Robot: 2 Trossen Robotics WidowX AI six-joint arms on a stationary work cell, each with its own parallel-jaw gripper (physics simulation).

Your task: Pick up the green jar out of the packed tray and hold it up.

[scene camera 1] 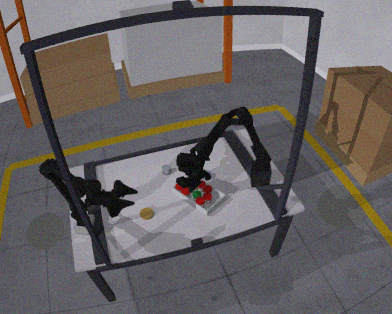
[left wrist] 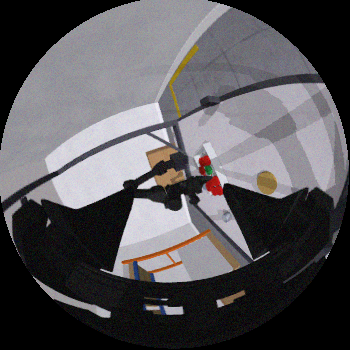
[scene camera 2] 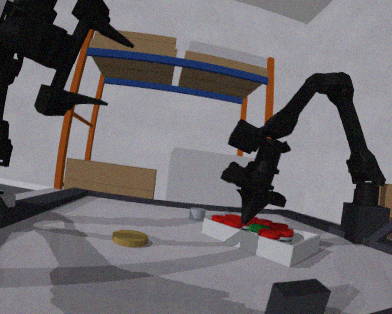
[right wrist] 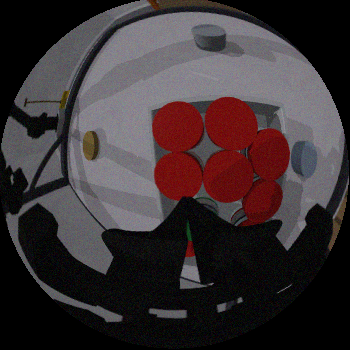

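The green jar stands among red-lidded jars in the white tray. My right gripper is shut and empty, its fingertips together low over the tray, close to the green lid. In the right wrist view the fingers hide most of the green jar, and a green sliver shows through the gap behind their tips. My left gripper is open and empty, well away from the tray.
A flat yellow disc lies on the table. A grey cylinder stands near the tray. In the right wrist view a bluish cylinder is beside the tray. A dark frame surrounds the table.
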